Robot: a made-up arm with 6 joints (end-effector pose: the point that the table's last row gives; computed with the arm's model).
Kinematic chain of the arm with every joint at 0, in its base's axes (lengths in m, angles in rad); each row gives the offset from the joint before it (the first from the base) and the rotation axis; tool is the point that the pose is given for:
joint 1: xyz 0 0 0.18 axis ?
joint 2: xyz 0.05 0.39 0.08 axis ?
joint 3: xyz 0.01 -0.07 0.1 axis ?
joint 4: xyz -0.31 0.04 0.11 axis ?
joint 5: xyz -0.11 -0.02 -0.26 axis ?
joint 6: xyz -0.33 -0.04 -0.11 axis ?
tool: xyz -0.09 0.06 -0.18
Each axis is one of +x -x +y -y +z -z.
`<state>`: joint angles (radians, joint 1 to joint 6).
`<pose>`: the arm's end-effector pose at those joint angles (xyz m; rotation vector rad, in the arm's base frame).
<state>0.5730 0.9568 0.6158 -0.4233 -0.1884 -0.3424</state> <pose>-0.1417 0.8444 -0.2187 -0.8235 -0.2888 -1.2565</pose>
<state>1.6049 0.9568 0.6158 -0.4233 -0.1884 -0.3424</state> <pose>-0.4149 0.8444 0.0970 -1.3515 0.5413 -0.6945</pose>
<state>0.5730 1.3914 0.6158 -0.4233 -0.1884 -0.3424</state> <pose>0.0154 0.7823 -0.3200 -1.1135 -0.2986 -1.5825</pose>
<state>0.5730 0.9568 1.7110 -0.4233 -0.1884 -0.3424</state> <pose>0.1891 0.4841 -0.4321 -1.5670 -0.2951 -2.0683</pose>
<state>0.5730 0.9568 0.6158 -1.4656 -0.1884 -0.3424</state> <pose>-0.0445 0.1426 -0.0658 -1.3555 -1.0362 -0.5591</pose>
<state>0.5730 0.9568 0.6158 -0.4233 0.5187 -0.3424</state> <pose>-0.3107 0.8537 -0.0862 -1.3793 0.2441 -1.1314</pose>
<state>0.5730 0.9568 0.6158 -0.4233 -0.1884 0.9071</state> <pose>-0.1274 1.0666 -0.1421 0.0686 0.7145 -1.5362</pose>
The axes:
joint 1: +y
joint 2: -z
joint 3: -z
joint 4: +y
joint 5: -x
joint 6: +y

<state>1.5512 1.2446 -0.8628 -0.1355 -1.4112 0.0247</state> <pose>-0.0781 0.9416 0.8204 0.8665 0.9348 -1.1459</pose>
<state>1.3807 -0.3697 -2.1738 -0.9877 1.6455 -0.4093</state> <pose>-0.1230 0.3756 -0.3865 0.9511 -0.8466 0.4361</pose>
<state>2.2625 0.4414 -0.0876 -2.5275 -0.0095 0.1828</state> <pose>0.0083 0.2050 -0.4373 -0.2538 -0.0800 0.2388</pose>
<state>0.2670 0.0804 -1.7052 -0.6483 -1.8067 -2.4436</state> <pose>0.0157 -0.0550 0.1235 1.7814 -0.0215 -1.2597</pose>
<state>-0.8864 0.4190 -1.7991 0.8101 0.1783 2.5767</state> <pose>-0.4952 -0.4078 0.3686 -1.4900 1.8300 -1.0977</pose>
